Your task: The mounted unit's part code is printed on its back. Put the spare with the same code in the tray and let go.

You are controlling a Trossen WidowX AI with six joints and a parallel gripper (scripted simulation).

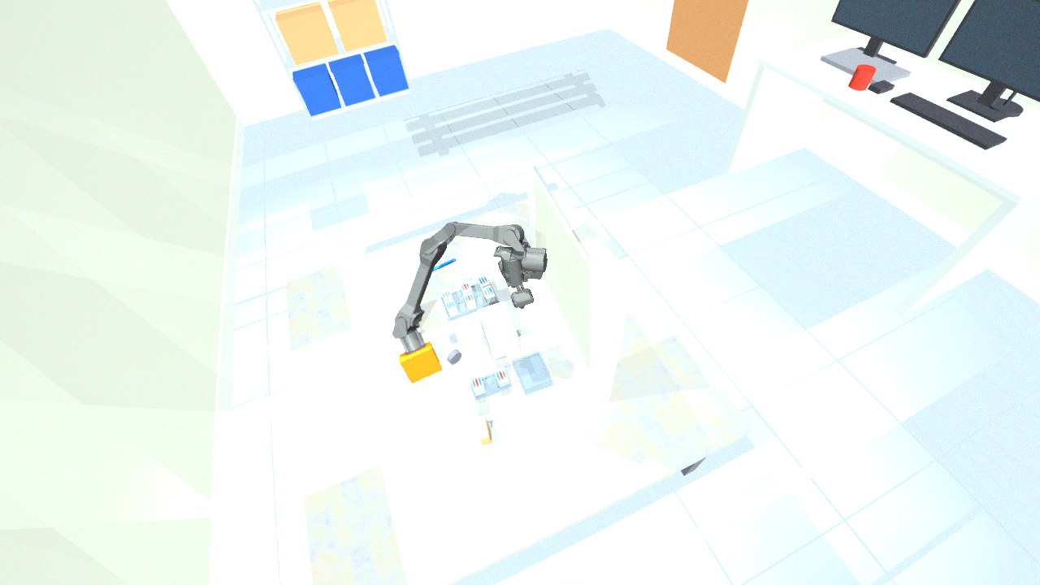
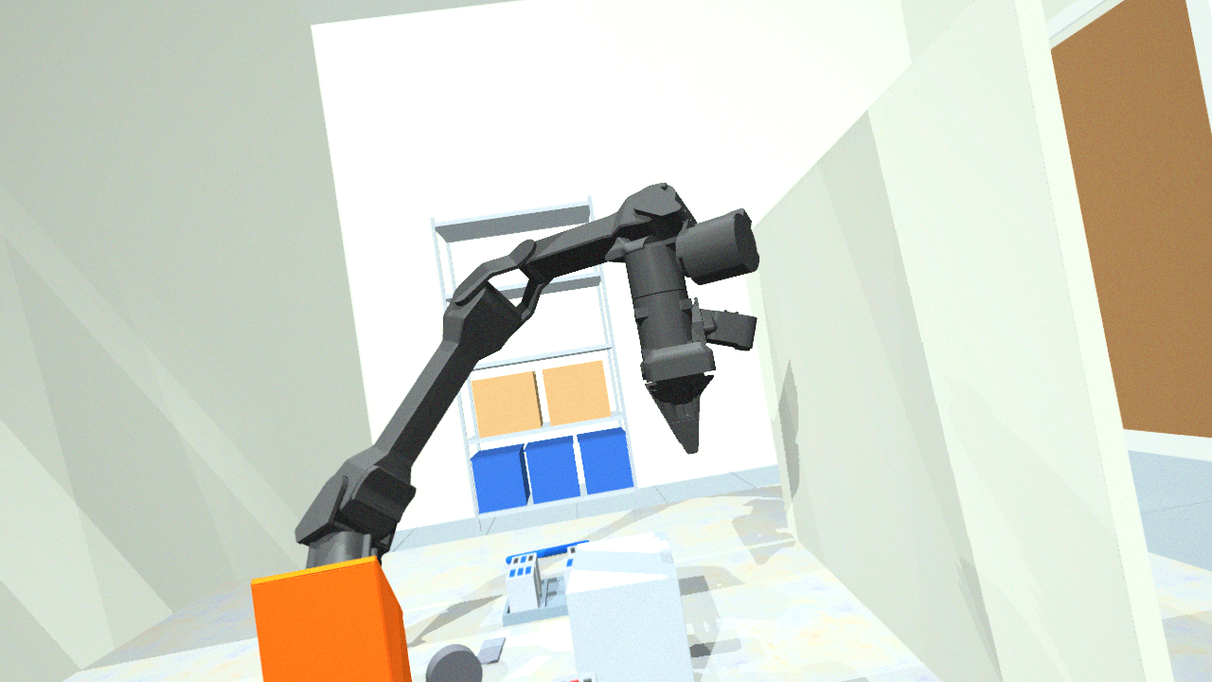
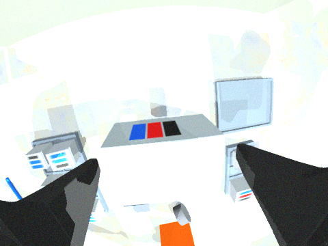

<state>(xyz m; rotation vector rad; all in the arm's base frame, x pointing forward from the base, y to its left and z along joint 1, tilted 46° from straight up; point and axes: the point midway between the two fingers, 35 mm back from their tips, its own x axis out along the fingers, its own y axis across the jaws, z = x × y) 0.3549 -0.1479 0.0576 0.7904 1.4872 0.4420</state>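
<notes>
Now: gripper tip 200 mm past the pale rack, 190 mm above it and 130 mm to the left of it. From my gripper tip the other things lie so: light blue tray: 190 mm below, 160 mm to the right, 60 mm behind; then tall pale panel: 160 mm ahead, 30 mm to the right, 30 mm above.
</notes>
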